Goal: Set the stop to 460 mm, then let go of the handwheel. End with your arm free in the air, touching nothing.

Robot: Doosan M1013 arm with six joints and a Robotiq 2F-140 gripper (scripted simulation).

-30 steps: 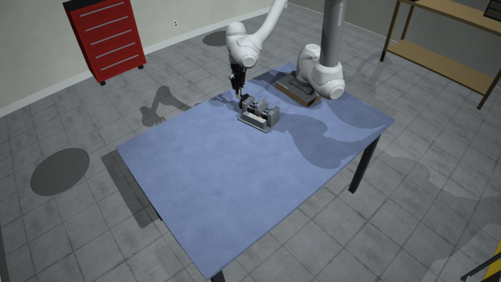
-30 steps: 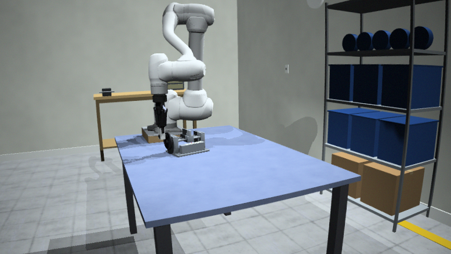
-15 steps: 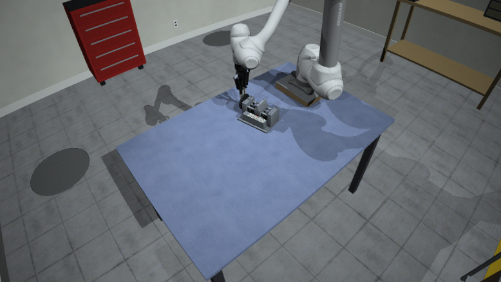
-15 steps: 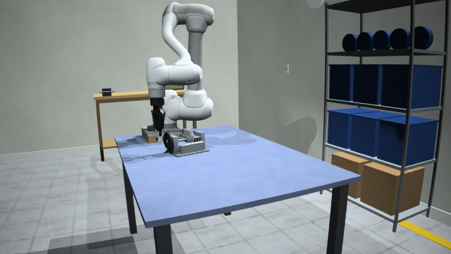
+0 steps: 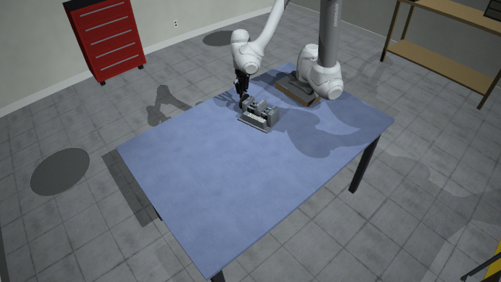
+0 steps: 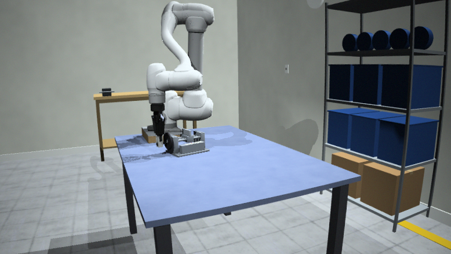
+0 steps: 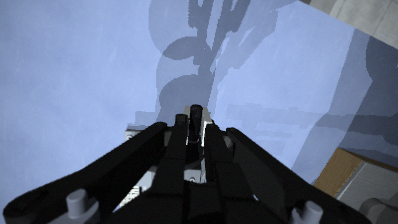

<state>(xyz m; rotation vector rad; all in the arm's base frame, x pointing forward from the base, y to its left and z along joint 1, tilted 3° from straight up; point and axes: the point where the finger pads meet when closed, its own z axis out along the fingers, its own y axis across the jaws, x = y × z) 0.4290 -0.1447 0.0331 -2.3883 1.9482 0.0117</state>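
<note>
The black handwheel lies 2 cm to the left of my hand and 1 cm below it. Also, from my hand: grey stop block (1 cm ahead, 16 cm to the left, 1 cm above).
</note>
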